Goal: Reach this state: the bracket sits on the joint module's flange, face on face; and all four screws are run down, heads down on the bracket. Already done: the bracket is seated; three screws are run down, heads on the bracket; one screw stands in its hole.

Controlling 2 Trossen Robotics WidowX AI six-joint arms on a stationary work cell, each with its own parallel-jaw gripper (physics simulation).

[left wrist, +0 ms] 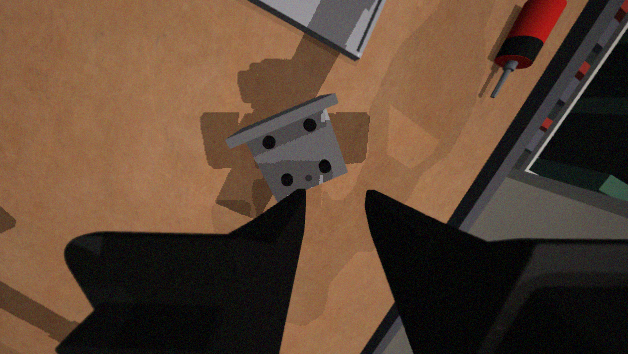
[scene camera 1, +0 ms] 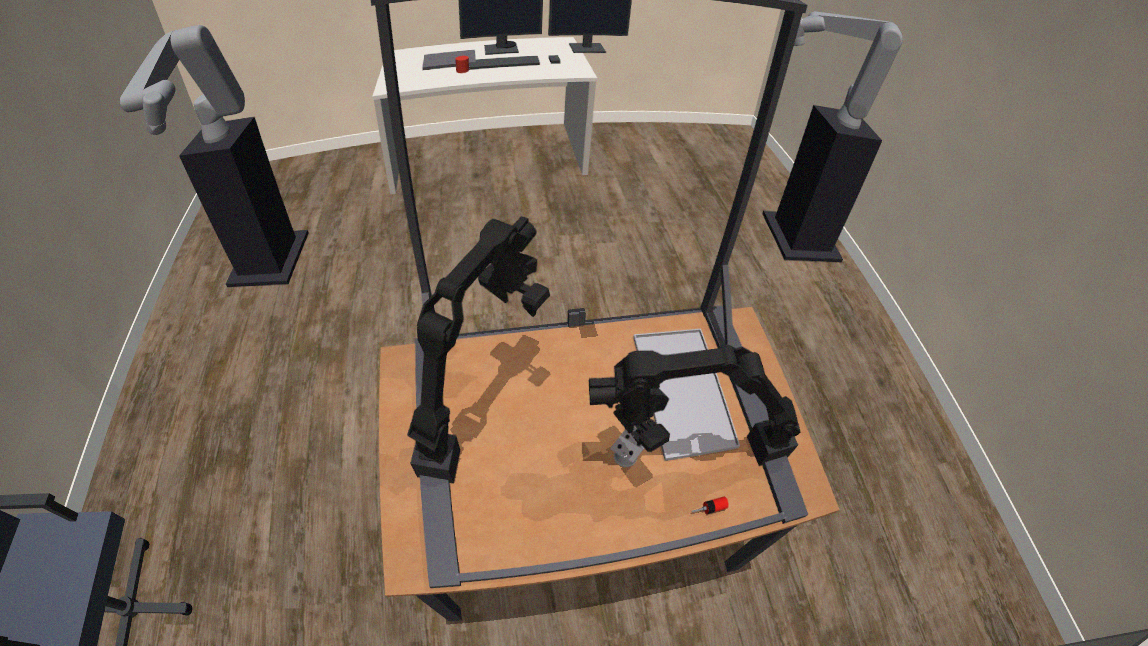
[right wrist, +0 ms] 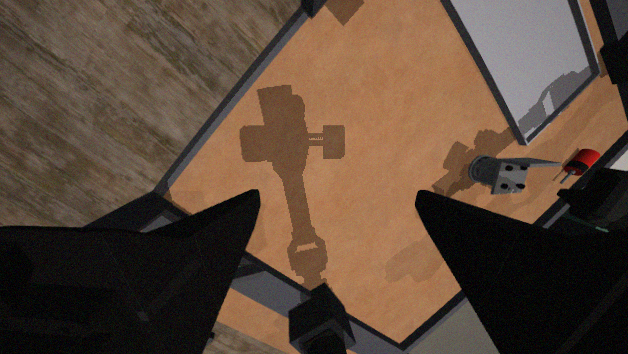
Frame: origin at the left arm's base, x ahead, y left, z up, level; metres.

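Where they show: left gripper, fingertip midpoint: [left wrist: 335, 197] [scene camera 1: 634, 437] [right wrist: 567, 195]; right gripper, fingertip midpoint: [scene camera 1: 520, 308] [right wrist: 337, 197]; left arm's base, link origin: [scene camera 1: 777, 434]; right arm's base, link origin: [scene camera 1: 433, 449] [right wrist: 324, 343].
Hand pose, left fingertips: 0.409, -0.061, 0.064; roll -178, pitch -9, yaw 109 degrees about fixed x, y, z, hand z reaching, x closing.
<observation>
Each offset is from my left fingertips to the top centre of the thing, as dx, dy, dz. "spot": to the spot under its first point.
The grey bracket [scene camera 1: 626, 451] [left wrist: 300, 152] [right wrist: 511, 176] sits on the round grey joint module @(-0.001, -0.015, -0.078) [right wrist: 481, 170], its upright plate rising along one edge. Four black screw heads show on it in the left wrist view, two near the plate @(-0.003, -0.040, -0.070) [left wrist: 269, 142] @(-0.026, -0.013, -0.070) [left wrist: 309, 125] and two near the opposite edge @(spot: +0.001, +0.009, -0.068) [left wrist: 324, 166] @(spot: +0.023, -0.018, -0.073) [left wrist: 286, 179]; their heights cannot be told. My left gripper [scene camera 1: 641, 431] [left wrist: 335, 197] is partly open and empty above the bracket; one fingertip overlaps the bracket's near edge in its wrist view. My right gripper [scene camera 1: 518, 289] [right wrist: 337, 197] is wide open and empty, high over the far left of the table.
A red and black screwdriver @(-0.170, +0.189, -0.108) [scene camera 1: 716, 505] [left wrist: 534, 27] [right wrist: 584, 161] lies near the table's front edge, at the right in scene camera 1. A light grey tray @(-0.227, -0.178, -0.126) [scene camera 1: 696, 409] [left wrist: 295, 7] [right wrist: 515, 40] lies behind and right of the bracket, partly under the left arm. Dark frame rails border the table.
</observation>
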